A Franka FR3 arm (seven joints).
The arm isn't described. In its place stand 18 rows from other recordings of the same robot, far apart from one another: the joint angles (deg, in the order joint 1, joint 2, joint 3, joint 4, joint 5, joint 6, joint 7), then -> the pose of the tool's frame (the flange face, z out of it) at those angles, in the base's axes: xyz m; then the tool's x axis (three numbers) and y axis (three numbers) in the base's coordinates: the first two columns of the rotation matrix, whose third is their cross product.
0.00 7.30 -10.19 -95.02 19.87 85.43 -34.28 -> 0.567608, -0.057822, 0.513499, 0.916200, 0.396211, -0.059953, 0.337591, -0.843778, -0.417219
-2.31 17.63 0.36 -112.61 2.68 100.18 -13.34 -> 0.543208, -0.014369, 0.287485, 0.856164, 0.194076, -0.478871, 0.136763, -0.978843, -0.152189
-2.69 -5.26 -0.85 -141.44 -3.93 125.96 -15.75 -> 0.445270, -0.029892, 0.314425, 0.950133, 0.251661, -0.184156, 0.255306, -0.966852, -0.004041
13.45 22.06 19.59 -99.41 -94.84 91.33 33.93 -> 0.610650, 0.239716, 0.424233, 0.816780, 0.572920, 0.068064, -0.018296, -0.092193, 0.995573
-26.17 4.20 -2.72 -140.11 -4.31 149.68 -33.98 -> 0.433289, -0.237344, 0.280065, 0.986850, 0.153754, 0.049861, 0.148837, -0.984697, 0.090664
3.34 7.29 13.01 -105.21 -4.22 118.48 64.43 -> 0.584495, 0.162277, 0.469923, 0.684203, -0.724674, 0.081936, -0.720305, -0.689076, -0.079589
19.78 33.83 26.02 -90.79 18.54 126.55 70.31 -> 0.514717, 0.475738, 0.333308, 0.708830, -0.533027, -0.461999, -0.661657, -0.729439, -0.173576
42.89 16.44 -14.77 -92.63 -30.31 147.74 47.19 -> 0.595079, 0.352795, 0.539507, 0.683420, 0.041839, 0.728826, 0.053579, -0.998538, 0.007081
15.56 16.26 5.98 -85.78 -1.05 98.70 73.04 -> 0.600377, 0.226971, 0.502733, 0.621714, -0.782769, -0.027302, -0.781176, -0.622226, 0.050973
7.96 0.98 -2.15 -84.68 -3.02 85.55 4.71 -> 0.550074, 0.050169, 0.651864, 0.999881, 0.015231, 0.002575, 0.015073, -0.998473, 0.053142
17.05 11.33 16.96 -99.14 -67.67 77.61 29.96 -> 0.545309, 0.214597, 0.501666, 0.975732, 0.211249, 0.057620, 0.016033, -0.331366, 0.943366
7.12 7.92 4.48 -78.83 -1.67 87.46 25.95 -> 0.582419, 0.112510, 0.633096, 0.968071, -0.249912, 0.019544, -0.250151, -0.968146, 0.010880
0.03 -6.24 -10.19 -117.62 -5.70 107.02 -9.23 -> 0.505500, -0.100625, 0.478850, 0.995888, 0.015633, -0.089232, 0.021018, -0.997993, 0.059733
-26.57 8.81 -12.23 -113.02 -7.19 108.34 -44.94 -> 0.432780, -0.356189, 0.378328, 0.951115, 0.161838, -0.263037, 0.149461, -0.986526, -0.066544
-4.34 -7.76 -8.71 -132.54 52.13 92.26 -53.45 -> 0.447864, -0.020798, 0.402214, 0.942724, 0.265757, 0.201606, 0.306876, -0.454026, -0.836473
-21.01 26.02 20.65 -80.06 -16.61 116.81 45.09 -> 0.705794, -0.067717, 0.481080, 0.711812, -0.661064, 0.237315, -0.668250, -0.741435, -0.060963
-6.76 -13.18 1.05 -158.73 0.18 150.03 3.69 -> 0.387640, -0.039203, 0.289689, 0.983054, -0.165858, 0.078075, -0.166163, -0.986095, -0.002629
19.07 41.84 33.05 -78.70 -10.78 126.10 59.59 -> 0.536891, 0.515176, 0.352241, 0.980591, -0.182837, -0.070793, -0.195380, -0.941394, -0.274962
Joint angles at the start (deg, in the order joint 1, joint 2, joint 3, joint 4, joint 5, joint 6, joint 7):
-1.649 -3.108 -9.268 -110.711 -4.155 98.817 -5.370
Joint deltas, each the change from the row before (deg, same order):
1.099 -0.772 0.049 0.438 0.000 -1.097 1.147
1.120 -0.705 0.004 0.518 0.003 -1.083 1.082
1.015 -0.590 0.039 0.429 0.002 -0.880 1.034
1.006 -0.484 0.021 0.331 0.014 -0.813 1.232
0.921 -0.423 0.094 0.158 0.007 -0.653 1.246
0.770 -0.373 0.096 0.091 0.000 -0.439 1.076
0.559 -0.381 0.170 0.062 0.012 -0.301 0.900
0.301 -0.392 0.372 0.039 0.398 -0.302 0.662
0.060 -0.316 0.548 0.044 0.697 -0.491 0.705
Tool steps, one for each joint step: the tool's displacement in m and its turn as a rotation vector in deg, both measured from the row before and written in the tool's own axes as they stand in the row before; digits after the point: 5 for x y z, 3 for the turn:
-0.00362 -0.00986 -0.00916 -0.084 0.165 0.075
-0.00357 -0.00949 -0.00919 -0.080 0.191 0.035
-0.00314 -0.00888 -0.00770 -0.083 0.187 0.045
-0.00289 -0.00869 -0.00605 -0.071 0.051 0.259
-0.00273 -0.00865 -0.00432 -0.091 -0.021 0.271
-0.00240 -0.00731 -0.00358 -0.083 0.069 0.241
-0.00236 -0.00609 -0.00354 -0.054 0.180 0.201
-0.00259 -0.00630 -0.00343 0.318 0.149 0.044
-0.00270 -0.00638 -0.00253 0.575 -0.135 0.164

